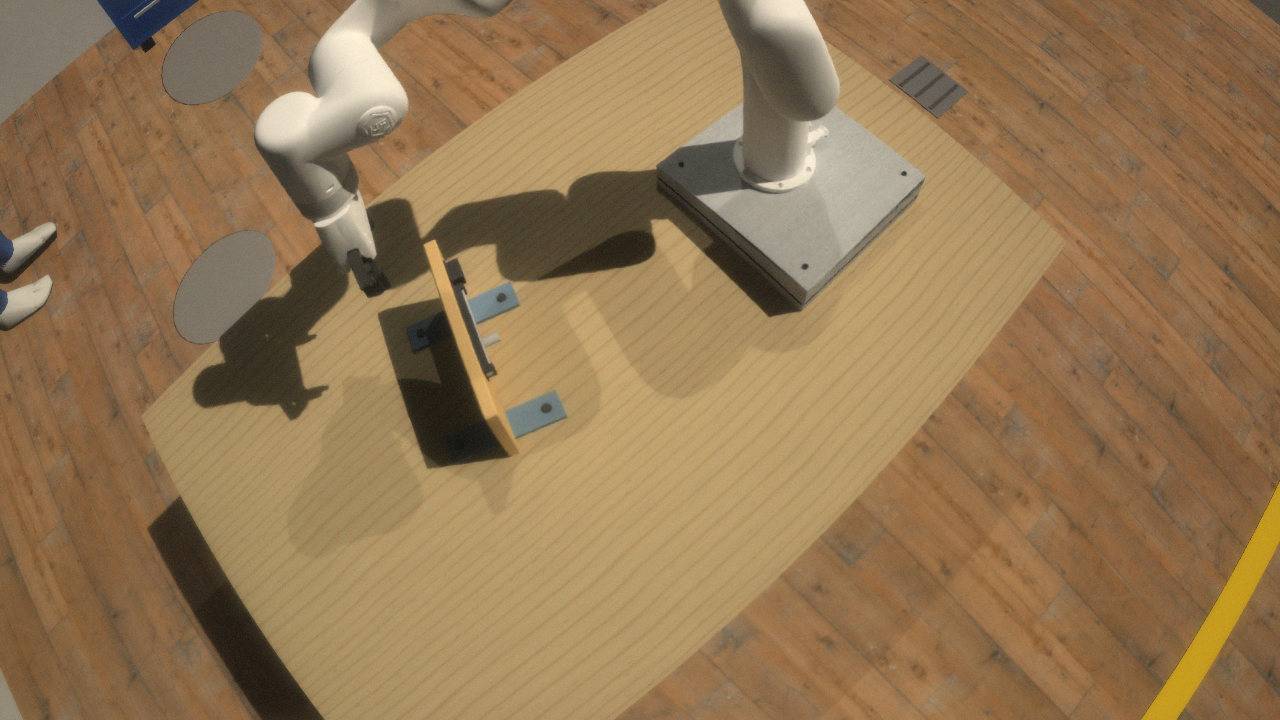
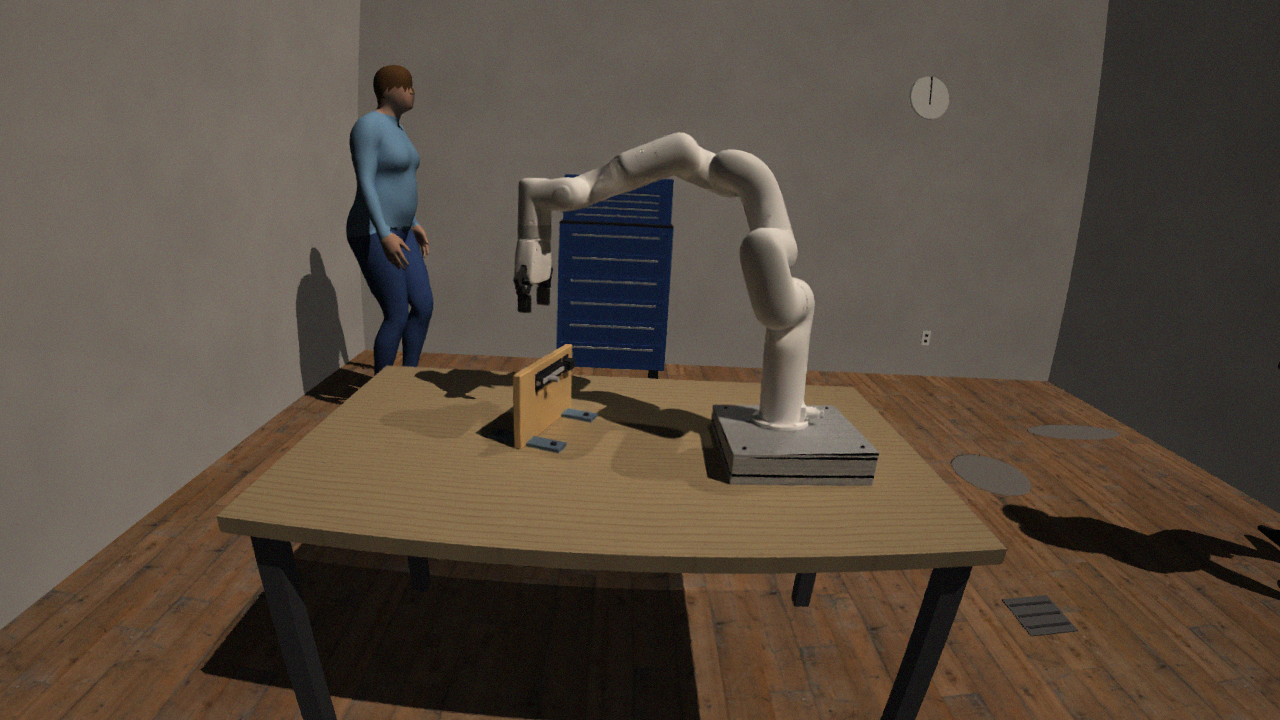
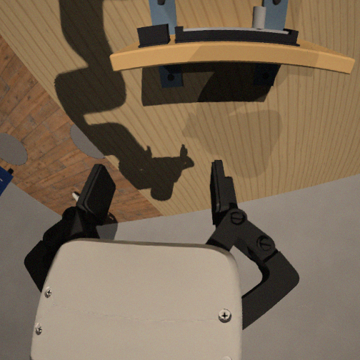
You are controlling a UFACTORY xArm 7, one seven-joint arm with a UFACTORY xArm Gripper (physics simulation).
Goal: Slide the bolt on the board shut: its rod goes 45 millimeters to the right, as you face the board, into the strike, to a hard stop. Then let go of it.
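Pixels of known places: gripper, between the fingertips: (image 1: 371,260) (image 2: 534,308); arm's base, origin of its link: (image 1: 774,159) (image 2: 780,421).
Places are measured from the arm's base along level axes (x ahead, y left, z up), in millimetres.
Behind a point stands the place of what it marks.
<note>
The orange board (image 1: 475,360) {z 102, x 524, y 86 mm} (image 2: 541,410) {z -5, x 518, y 64 mm} (image 3: 230,53) stands upright on the table, its bolt side toward the arm's base. The bolt's grey handle (image 1: 490,340) {z 73, x 495, y 59 mm} (image 3: 258,17) sticks out near the end of the black rail away from the strike. The black strike block (image 1: 455,271) {z 78, x 488, y -51 mm} (image 3: 153,35) is at the other end, with a narrow gap between it and the rail. No rod is visible across that gap. My gripper (image 1: 370,275) {z 191, x 576, y -61 mm} (image 2: 534,300) {z 191, x 576, y -61 mm} (image 3: 157,173) is open and empty, above and behind the board, apart from it and the handle.
Blue-grey feet (image 1: 537,414) {z -52, x 488, y 128 mm} (image 2: 547,444) {z -52, x 484, y 133 mm} hold the board on the wooden table (image 1: 680,501) {z -60, x 395, y 329 mm} (image 2: 626,528) {z -60, x 271, y 398 mm}. The arm's grey base plate (image 1: 859,192) {z 8, x -72, y 118 mm} (image 2: 796,467) {z -20, x -24, y 181 mm} is on the bolt side. A blue cabinet (image 2: 614,295) and a person (image 2: 386,179) are beyond the table.
</note>
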